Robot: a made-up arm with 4 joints. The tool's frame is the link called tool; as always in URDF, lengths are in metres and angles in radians. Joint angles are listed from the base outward.
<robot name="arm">
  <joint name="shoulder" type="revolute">
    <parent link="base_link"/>
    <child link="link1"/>
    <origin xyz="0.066 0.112 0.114"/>
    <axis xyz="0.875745 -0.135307 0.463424"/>
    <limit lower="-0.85" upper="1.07"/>
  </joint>
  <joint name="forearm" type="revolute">
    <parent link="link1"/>
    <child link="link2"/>
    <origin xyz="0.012 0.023 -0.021"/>
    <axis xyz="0 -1 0"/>
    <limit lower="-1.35" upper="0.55"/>
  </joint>
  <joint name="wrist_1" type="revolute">
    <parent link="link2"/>
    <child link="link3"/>
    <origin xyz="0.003 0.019 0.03"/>
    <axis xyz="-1 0 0"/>
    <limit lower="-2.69" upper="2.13"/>
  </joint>
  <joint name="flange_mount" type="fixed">
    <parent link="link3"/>
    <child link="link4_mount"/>
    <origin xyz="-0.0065 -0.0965 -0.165"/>
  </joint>
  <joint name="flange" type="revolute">
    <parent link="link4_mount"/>
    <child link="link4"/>
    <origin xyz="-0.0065 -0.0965 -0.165"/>
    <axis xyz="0 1 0"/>
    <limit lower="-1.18" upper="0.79"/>
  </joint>
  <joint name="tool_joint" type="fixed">
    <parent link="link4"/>
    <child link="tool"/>
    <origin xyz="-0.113 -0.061 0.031" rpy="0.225 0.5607 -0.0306"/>
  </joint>
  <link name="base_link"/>
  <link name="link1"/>
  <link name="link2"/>
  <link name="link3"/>
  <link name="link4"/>
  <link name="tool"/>
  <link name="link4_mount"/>
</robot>
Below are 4 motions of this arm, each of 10 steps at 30 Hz.
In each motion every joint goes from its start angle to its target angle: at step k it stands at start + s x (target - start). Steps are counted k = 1, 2, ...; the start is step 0. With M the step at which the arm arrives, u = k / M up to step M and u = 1 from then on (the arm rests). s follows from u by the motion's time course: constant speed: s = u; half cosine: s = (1 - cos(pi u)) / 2; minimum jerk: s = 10 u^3 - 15 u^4 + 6 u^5.
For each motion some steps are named. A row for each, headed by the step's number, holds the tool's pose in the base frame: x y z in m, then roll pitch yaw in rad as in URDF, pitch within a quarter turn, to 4 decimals.
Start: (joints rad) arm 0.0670 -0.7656 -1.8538 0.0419
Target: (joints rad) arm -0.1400 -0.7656 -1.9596 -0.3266
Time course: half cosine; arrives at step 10
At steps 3, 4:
3: -0.1000 0.5177 0.0995 2.5008 0.5178 0.6215
4: -0.0905 0.5272 0.0959 2.4665 0.5612 0.5451

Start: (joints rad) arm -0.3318 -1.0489 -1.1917 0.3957
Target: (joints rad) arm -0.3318 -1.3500 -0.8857 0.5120
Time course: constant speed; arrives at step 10
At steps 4, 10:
4: -0.2292 0.2815 0.0292 3.1037 0.9961 1.7941
10: -0.2433 0.2319 0.0993 -2.8153 0.8453 2.2080

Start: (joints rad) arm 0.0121 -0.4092 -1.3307 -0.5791
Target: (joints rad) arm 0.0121 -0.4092 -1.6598 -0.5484
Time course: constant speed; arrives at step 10
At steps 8, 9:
8: -0.1221 0.5237 -0.0520 1.8500 0.4332 0.0182
9: -0.1173 0.5311 -0.0406 1.8846 0.4327 0.0225

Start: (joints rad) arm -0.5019 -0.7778 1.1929 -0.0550
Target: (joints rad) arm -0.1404 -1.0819 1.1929 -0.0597
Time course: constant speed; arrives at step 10
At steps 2, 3, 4, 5, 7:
2: 0.0630 -0.1398 0.3992 -1.8876 0.5695 -1.1988
3: 0.0716 -0.1502 0.3900 -1.8969 0.6125 -1.1977
4: 0.0804 -0.1601 0.3804 -1.9071 0.6554 -1.1966
5: 0.0894 -0.1694 0.3703 -1.9183 0.6980 -1.1955
7: 0.1080 -0.1864 0.3488 -1.9435 0.7824 -1.1936

